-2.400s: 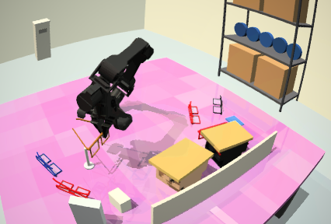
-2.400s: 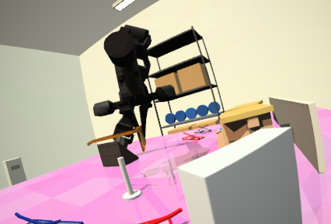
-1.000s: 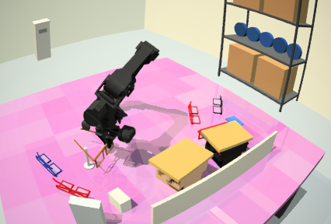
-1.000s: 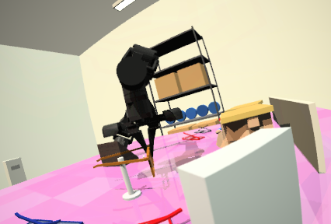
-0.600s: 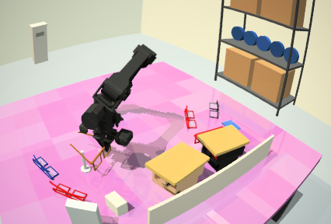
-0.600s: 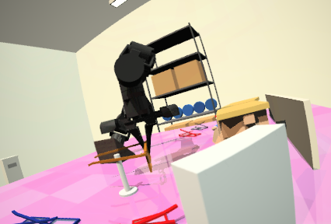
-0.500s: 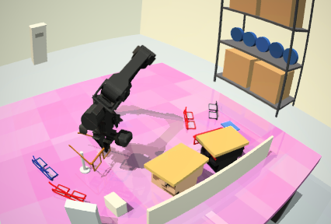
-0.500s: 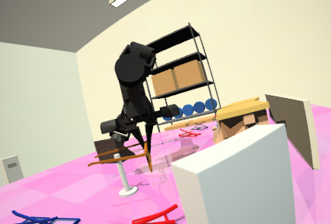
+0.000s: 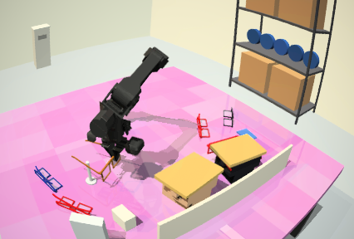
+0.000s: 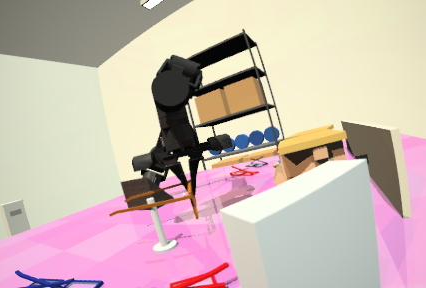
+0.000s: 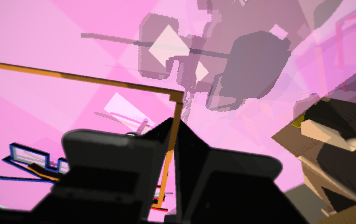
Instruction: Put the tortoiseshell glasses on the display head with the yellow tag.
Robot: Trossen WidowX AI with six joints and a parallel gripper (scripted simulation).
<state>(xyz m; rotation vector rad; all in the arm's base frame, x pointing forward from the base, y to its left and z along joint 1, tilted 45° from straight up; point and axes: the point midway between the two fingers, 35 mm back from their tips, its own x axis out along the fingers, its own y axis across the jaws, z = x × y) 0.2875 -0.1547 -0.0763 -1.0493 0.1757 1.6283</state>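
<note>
The white post is 10 mm behind my gripper tip, 100 mm to the right of it and 30 mm below it. Also, from my gripper tip: tan head (200 mm ahead, 120 mm to the left); white cube (210 mm ahead, 110 mm to the right, 30 mm below); dark head (200 mm ahead, 340 mm to the left).
</note>
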